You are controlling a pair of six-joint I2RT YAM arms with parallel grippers.
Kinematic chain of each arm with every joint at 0, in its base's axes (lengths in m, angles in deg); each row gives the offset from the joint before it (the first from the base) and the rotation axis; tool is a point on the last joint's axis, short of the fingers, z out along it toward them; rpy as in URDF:
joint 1: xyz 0 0 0.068 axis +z
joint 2: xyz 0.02 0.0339 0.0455 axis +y
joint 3: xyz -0.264 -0.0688 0 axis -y
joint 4: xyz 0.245 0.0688 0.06 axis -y
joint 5: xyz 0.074 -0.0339 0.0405 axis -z
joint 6: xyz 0.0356 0 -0.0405 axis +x
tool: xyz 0 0 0 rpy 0 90 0
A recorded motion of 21 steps. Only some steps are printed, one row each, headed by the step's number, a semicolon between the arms.
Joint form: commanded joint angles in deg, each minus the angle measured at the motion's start. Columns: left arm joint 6, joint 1, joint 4, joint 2, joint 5, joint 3; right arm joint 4, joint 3, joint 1, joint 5, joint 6, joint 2.
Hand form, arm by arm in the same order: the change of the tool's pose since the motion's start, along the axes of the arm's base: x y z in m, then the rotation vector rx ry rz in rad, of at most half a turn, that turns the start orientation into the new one. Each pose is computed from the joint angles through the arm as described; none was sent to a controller.
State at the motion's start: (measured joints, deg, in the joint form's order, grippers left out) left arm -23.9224 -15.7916 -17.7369 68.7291 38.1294 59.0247; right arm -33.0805 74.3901 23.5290 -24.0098 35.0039 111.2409
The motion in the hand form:
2: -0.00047 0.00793 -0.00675 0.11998 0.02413 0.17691; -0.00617 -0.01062 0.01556 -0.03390 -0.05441 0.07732
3: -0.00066 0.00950 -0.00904 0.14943 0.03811 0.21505; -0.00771 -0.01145 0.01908 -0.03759 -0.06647 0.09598
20: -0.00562 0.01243 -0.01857 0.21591 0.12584 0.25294; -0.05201 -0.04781 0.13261 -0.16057 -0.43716 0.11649
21: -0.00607 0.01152 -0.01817 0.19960 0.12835 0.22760; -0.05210 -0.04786 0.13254 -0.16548 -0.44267 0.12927
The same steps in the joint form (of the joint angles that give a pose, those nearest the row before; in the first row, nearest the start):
2: 0.77 0.31 -4.04 -0.63 -11.63 -0.20; -3.32 -0.39 -1.03 0.98 -6.71 -3.15
3: 0.76 0.31 -5.27 -0.63 -14.23 -0.20; -3.91 -0.40 -1.05 1.05 -8.00 -3.78
20: 0.74 0.24 -11.13 -0.59 -17.35 -0.20; -9.97 -0.37 -2.93 11.61 -17.49 -24.79
21: 0.76 0.24 -11.02 -0.59 -15.63 -0.20; -10.03 -0.37 -2.93 11.63 -18.34 -24.79

